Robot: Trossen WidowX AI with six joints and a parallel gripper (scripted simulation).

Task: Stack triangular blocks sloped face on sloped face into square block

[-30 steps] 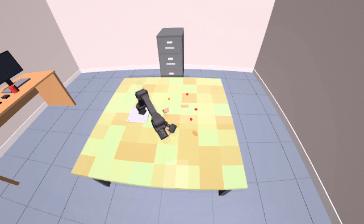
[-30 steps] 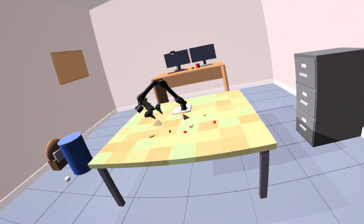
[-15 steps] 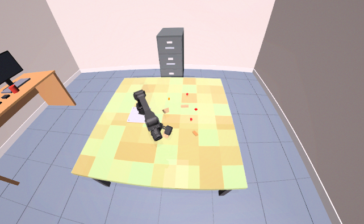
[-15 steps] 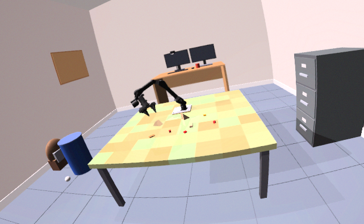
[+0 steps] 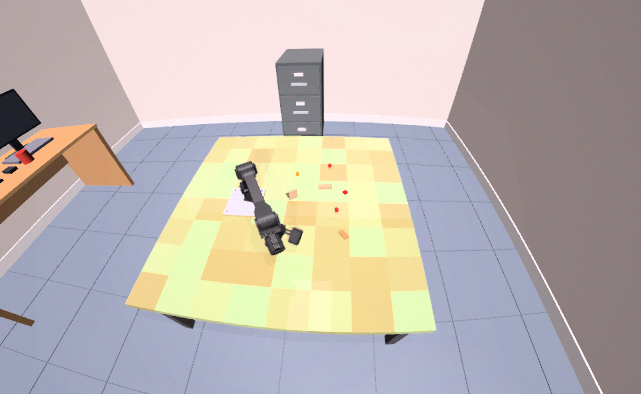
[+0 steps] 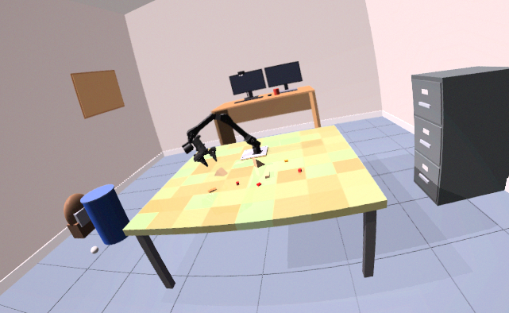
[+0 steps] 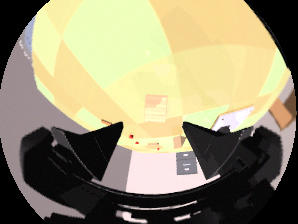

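Right now my gripper tip is 1 cm short of the triangular block, 5 cm to the right of it and 5 cm above it. Round my gripper tip: small tan block 7 cm ahead, 39 cm to the left, 7 cm below.
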